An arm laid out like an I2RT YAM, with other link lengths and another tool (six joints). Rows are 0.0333 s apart.
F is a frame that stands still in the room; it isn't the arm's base.
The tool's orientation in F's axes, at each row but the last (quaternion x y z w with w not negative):
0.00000 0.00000 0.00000 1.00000
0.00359 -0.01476 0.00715 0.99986
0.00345 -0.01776 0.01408 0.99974
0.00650 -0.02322 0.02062 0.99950
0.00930 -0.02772 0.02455 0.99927
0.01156 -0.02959 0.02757 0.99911
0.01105 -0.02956 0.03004 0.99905
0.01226 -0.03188 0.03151 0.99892
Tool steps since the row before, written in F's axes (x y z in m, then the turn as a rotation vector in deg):
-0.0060 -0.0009 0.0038 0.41 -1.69 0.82
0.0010 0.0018 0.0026 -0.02 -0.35 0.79
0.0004 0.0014 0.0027 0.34 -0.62 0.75
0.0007 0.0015 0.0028 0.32 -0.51 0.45
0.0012 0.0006 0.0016 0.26 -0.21 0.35
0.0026 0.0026 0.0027 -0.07 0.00 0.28
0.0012 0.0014 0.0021 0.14 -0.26 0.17
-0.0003 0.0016 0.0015 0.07 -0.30 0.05
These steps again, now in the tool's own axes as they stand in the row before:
-0.0060 -0.0009 0.0038 0.41 -1.69 0.82
0.0011 0.0018 0.0026 0.00 -0.34 0.79
0.0005 0.0014 0.0027 0.35 -0.62 0.74
0.0009 0.0015 0.0027 0.32 -0.52 0.44
0.0013 0.0006 0.0015 0.27 -0.22 0.34
0.0029 0.0025 0.0025 -0.05 0.01 0.28
0.0014 0.0014 0.0020 0.13 -0.26 0.17
-0.0001 0.0016 0.0015 0.05 -0.30 0.05

